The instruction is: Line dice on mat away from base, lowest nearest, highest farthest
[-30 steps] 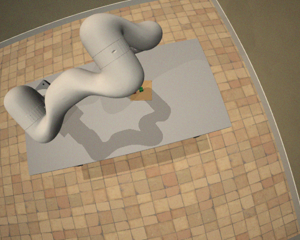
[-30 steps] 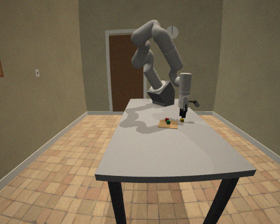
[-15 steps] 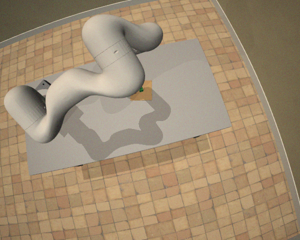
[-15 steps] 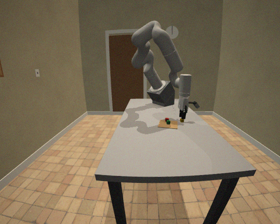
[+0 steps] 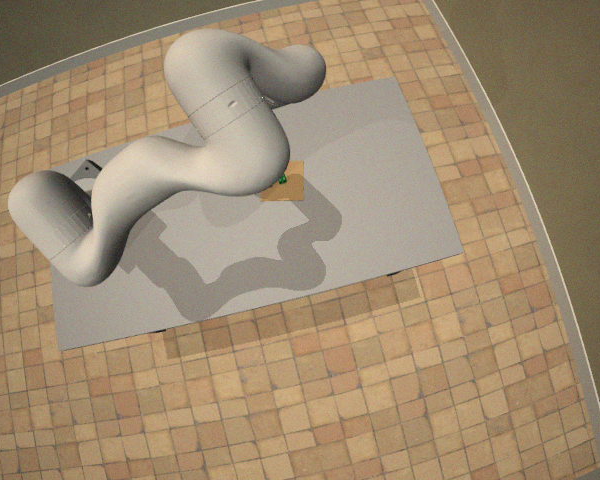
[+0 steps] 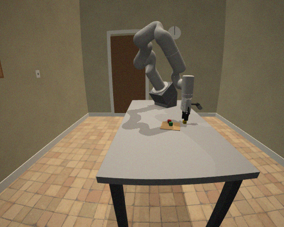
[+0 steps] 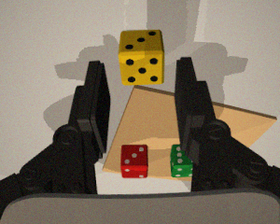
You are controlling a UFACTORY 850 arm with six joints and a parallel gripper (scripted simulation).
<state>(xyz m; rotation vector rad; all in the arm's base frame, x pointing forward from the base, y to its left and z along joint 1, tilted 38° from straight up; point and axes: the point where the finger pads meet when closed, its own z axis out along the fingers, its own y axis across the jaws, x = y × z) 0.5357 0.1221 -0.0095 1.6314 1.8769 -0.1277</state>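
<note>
The yellow die lies 4 cm below my hand. Also, from my hand: green die: 4 cm ahead, 12 cm to the right, 3 cm below; red die: 1 cm behind, 12 cm to the right, 3 cm below; mat: 4 cm ahead, 12 cm to the right, 5 cm below.
</note>
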